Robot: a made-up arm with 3 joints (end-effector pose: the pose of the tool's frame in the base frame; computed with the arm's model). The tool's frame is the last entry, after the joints.
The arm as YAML. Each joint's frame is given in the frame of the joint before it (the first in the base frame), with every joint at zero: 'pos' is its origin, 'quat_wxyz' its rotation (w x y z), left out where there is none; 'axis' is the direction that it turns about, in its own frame. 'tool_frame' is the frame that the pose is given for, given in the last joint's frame.
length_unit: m
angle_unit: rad
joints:
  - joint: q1
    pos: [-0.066, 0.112, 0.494]
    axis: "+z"
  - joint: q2
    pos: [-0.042, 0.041, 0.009]
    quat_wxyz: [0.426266, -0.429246, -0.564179, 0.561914]
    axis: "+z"
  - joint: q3
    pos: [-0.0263, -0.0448, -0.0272]
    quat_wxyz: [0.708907, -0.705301, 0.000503, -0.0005]
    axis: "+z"
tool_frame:
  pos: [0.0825, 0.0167, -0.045]
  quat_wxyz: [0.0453, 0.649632, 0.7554, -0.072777]
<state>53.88 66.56 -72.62</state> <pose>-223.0 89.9 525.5 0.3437 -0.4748 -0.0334 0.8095</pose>
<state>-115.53 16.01 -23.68</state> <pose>65.0 109.5 574.0 0.7390 -0.1105 0.0402 -0.6634</pose>
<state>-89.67 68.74 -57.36</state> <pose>57.8 212.2 505.4 0.8491 -0.2634 0.4234 -0.1740</pose>
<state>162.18 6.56 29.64</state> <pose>-122.7 16.2 588.1 0.3398 0.1031 -0.0585 0.9330</pose>
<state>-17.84 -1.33 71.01</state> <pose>16.2 142.2 592.6 0.7528 -0.0252 -0.0714 -0.6539</pose>
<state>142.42 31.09 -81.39</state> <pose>-27.8 -10.9 578.7 0.4199 0.1359 0.1247 -0.8886</pose>
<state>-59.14 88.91 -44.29</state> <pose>-2.7 247.3 460.1 0.7596 -0.5234 0.3855 -0.0199</pose>
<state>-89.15 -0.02 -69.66</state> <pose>-20.9 202.5 593.0 0.9903 0.0166 -0.0843 -0.1089</pose>
